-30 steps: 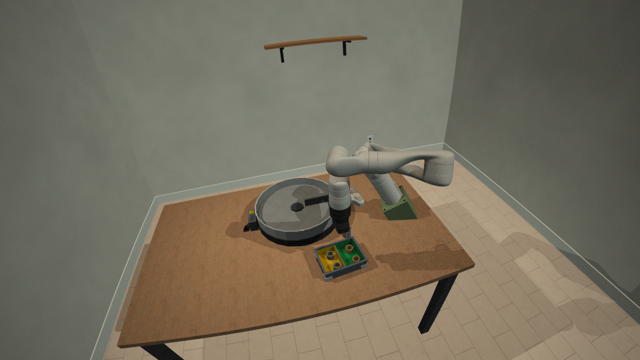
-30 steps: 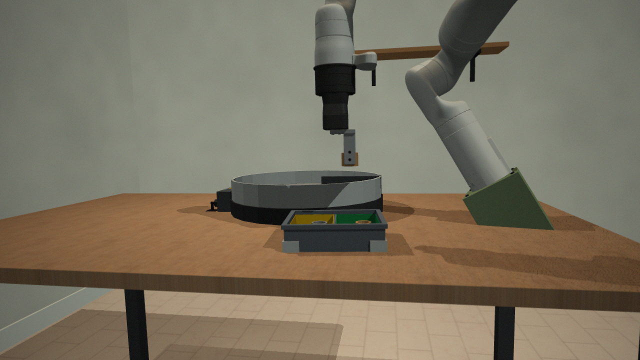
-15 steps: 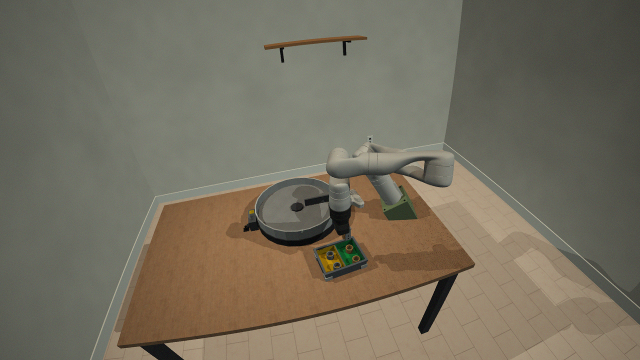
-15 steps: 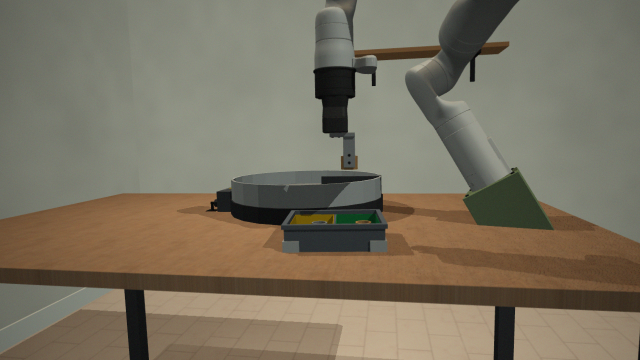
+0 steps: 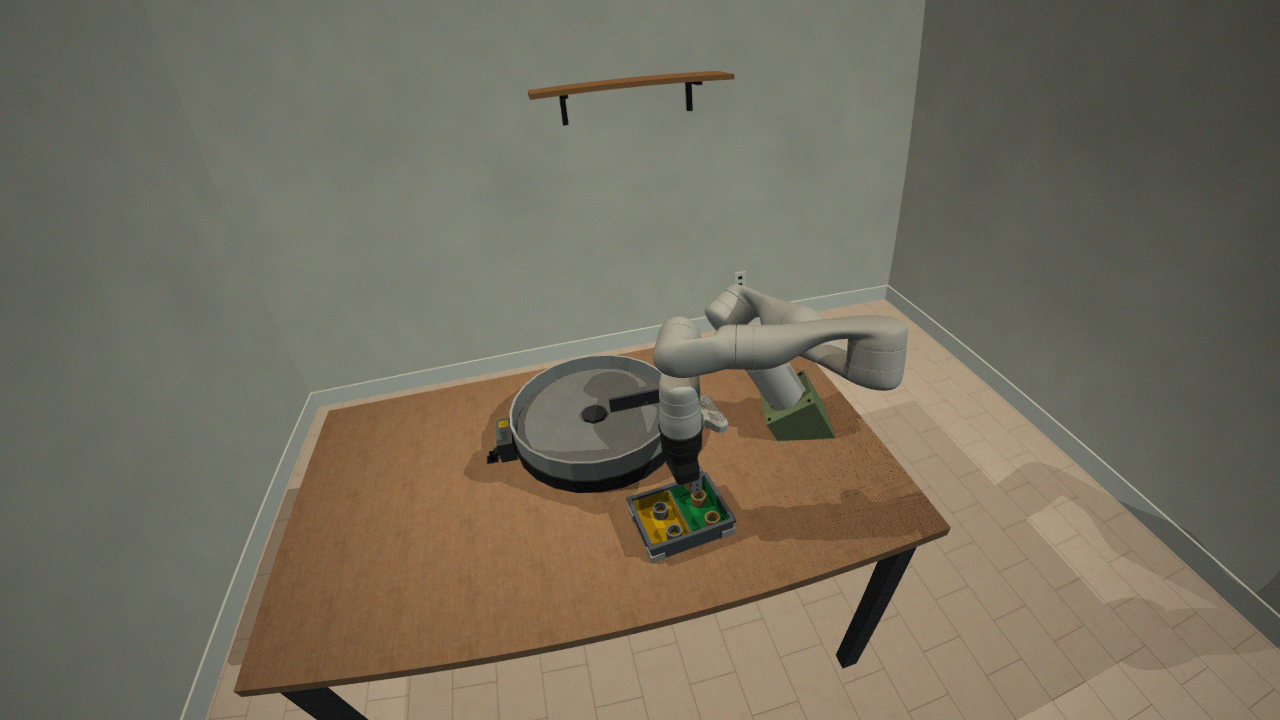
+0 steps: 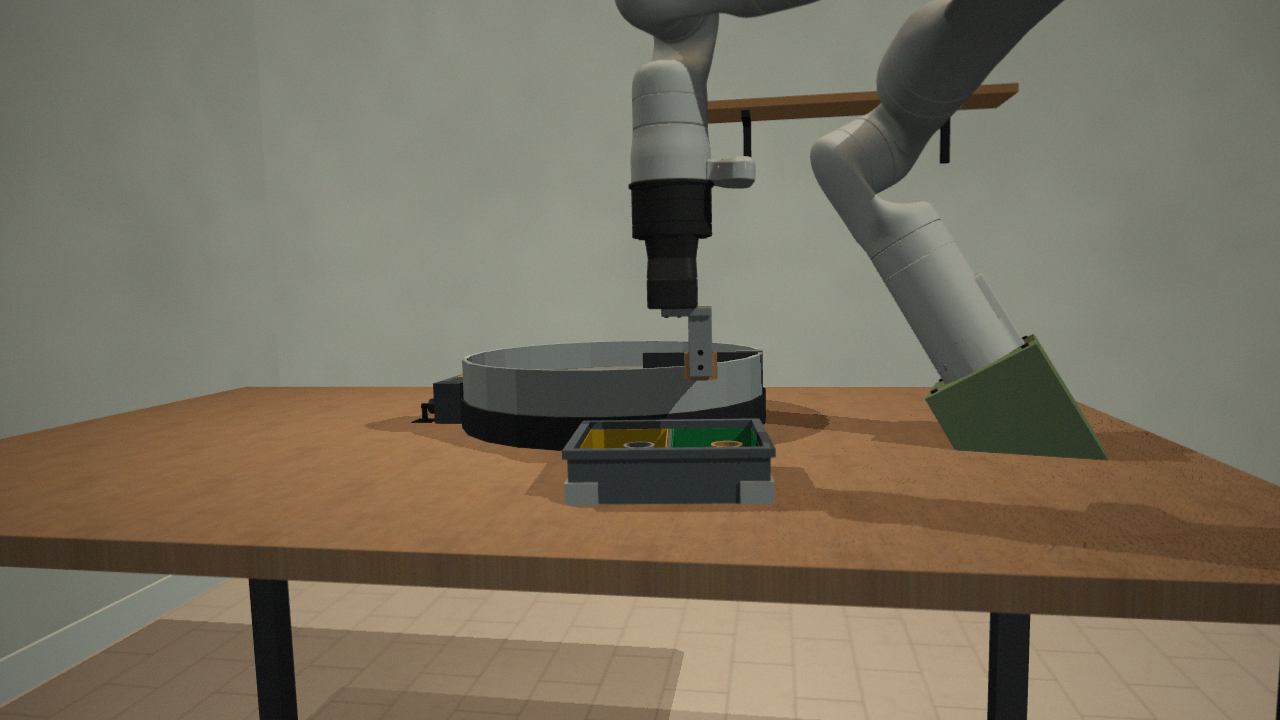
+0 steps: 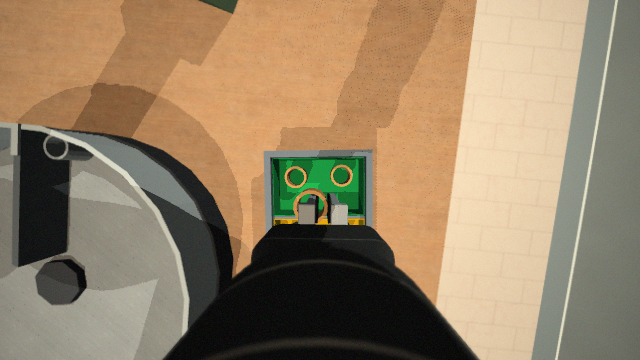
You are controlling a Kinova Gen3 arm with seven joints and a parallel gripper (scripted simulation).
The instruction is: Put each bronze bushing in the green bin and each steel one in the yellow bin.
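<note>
Now: the bin 10 cm below my hand, 3 cm ahead of it and 1 cm to the right of it. Also, from my hand: grey turntable: 37 cm to the right, 10 cm ahead, 7 cm below.
</note>
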